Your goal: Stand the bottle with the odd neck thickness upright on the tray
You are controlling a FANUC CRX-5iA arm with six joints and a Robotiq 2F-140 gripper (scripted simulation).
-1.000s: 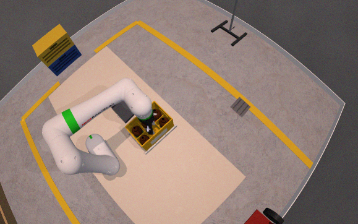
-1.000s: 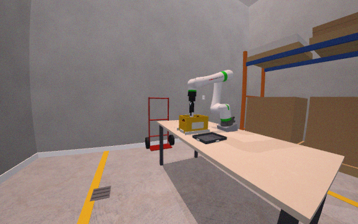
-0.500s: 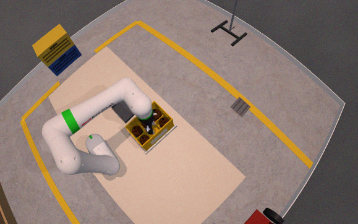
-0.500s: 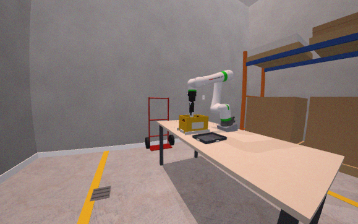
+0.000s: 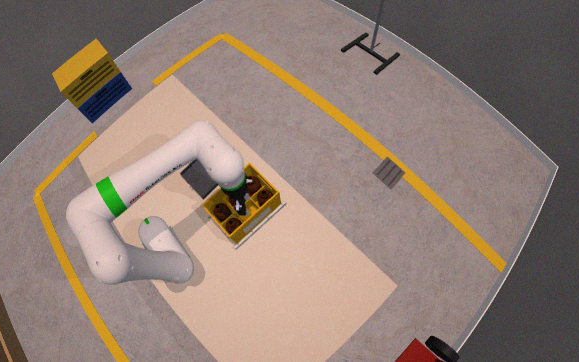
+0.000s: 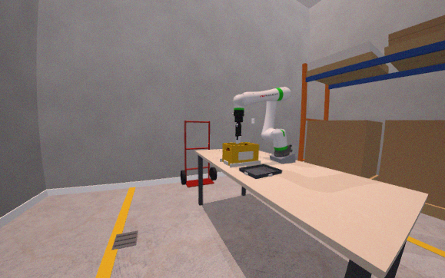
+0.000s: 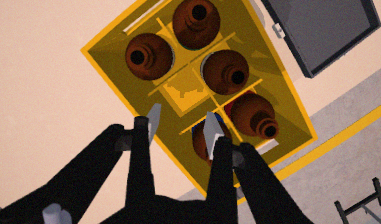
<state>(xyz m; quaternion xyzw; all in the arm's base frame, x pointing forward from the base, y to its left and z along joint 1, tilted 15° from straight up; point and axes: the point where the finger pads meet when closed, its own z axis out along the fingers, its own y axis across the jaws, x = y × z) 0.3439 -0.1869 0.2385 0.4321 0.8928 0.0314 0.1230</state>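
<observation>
My hand is 1 cm short of the brown bottle, 8 cm to the right of it and 12 cm above it. Also, from my hand: yellow crate (1 cm ahead, 4 cm to the left, 12 cm below); dark tray (4 cm ahead, 33 cm to the left, 19 cm below).
</observation>
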